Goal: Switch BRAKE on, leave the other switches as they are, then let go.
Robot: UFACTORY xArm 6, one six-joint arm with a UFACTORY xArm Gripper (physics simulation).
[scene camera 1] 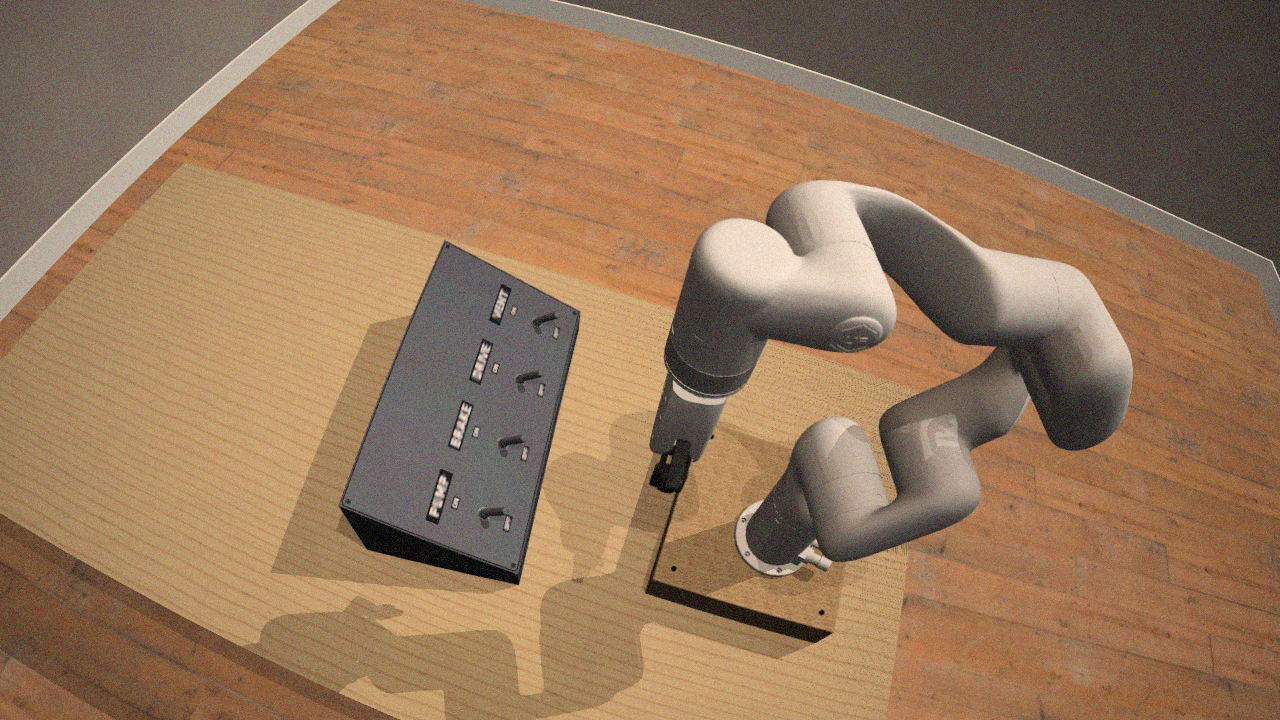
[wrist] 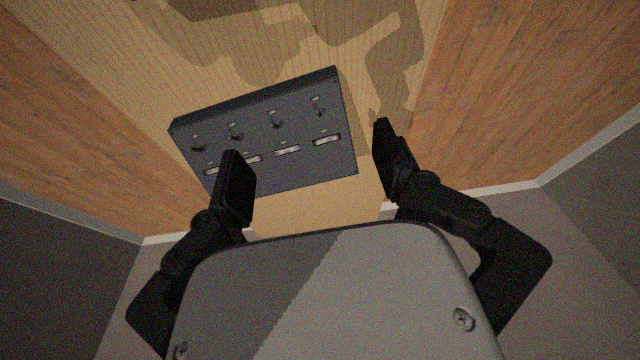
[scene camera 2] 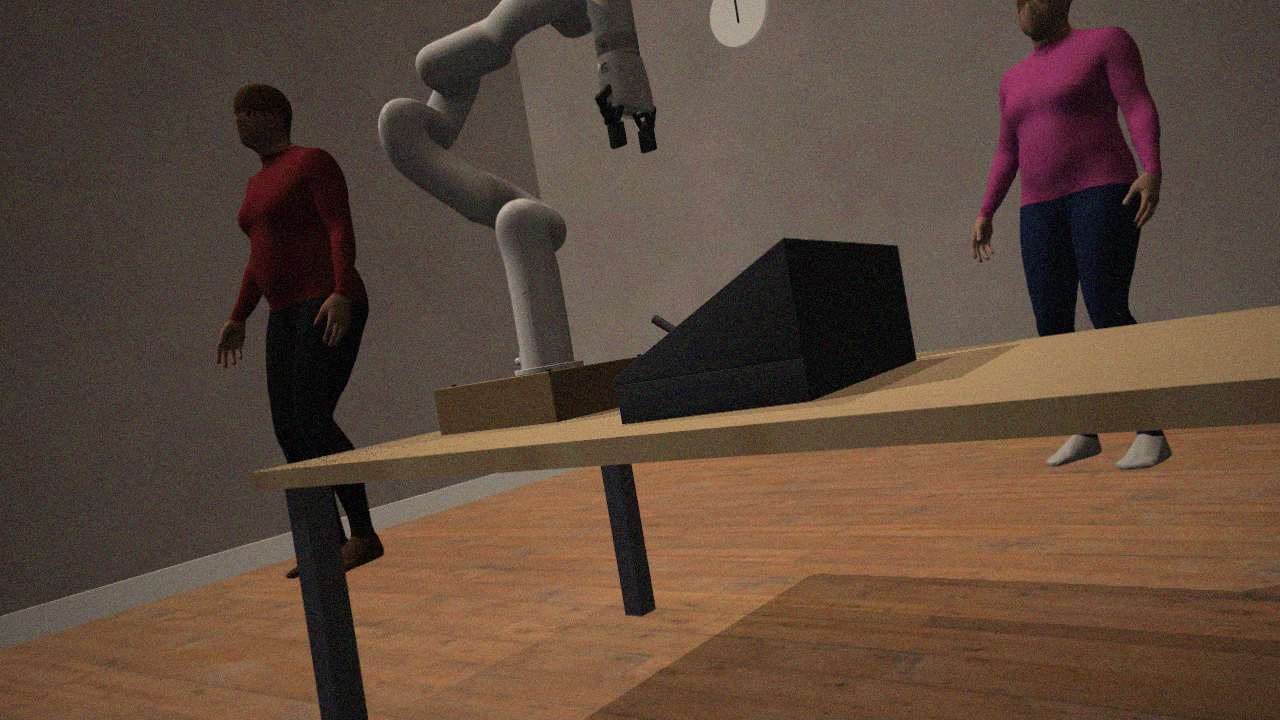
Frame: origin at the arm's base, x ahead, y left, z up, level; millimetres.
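Where they show: gripper, fingertip midpoint: (scene camera 1: 674, 447) (wrist: 308, 149) (scene camera 2: 634, 149); arm's base, origin of the base link: (scene camera 1: 773, 538) (scene camera 2: 549, 370).
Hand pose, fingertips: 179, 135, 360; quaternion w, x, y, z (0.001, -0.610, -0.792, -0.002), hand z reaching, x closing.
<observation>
Things, the pixels of their centre, and the offset from my fingertips, as dx, dy, dz. Level surfaces: height alone.
- dark sloped switch panel, body centre: (scene camera 2: 788, 342) (scene camera 1: 469, 411) (wrist: 270, 143) +346, -84, -376
- BRAKE lever, body centre: (scene camera 1: 513, 440) (wrist: 274, 126) +240, -58, -327
- BRAKE label, body centre: (scene camera 1: 461, 425) (wrist: 286, 150) +318, -30, -314
- PUMP lever, body centre: (scene camera 1: 494, 511) (wrist: 318, 113) +200, +55, -327
- wooden table, its level: dz -440
- VENT lever, body centre: (scene camera 2: 667, 326) (scene camera 1: 547, 317) (wrist: 195, 149) +321, -284, -327
A dark sloped switch panel (scene camera 1: 402, 420) (scene camera 2: 716, 349) (wrist: 310, 172) has four labelled levers in a row. The BRAKE lever (scene camera 1: 511, 442) (wrist: 276, 123) is beside the BRAKE label (scene camera 1: 460, 425) (wrist: 287, 150), between the PUMP lever (scene camera 1: 491, 513) (wrist: 320, 111) and an unclearly labelled one. All four levers look similarly angled; the small marks beside them are too blurred to read. My gripper (scene camera 1: 668, 480) (scene camera 2: 631, 145) (wrist: 308, 149) is open and empty, high above and to the robot's side of the panel, touching no lever. One finger covers part of the panel in the wrist view.
The panel stands on a wooden table (scene camera 1: 223, 268) (scene camera 2: 984, 402). The arm's base block (scene camera 1: 716, 582) (scene camera 2: 496, 407) is beside the panel's low edge. The VENT lever (scene camera 1: 544, 319) (wrist: 198, 147) is at the other end of the row. Two people stand behind the table.
</observation>
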